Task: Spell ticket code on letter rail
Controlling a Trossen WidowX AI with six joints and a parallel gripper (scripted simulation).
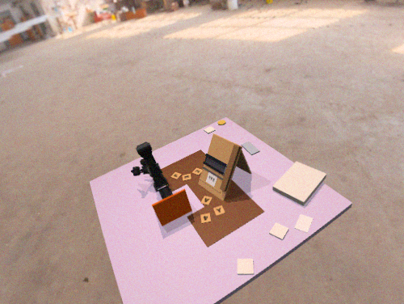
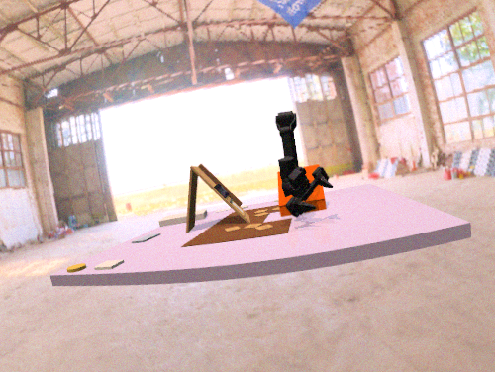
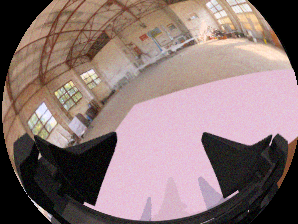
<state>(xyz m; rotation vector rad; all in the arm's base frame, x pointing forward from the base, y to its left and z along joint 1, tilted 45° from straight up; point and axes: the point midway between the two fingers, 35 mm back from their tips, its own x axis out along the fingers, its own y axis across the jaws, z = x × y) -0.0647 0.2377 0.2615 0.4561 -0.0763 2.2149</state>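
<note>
Right now the white ticket is 410 mm to the right of my gripper tip, 390 mm ahead of it and 30 mm below it. The rest, counted from my gripper tip: cream slab (810 mm ahead, 750 mm to the right, 80 mm below); then brown mat (390 mm to the right, 290 mm ahead, 100 mm below); then grey plate (810 mm ahead, 260 mm to the right, 90 mm below).
</note>
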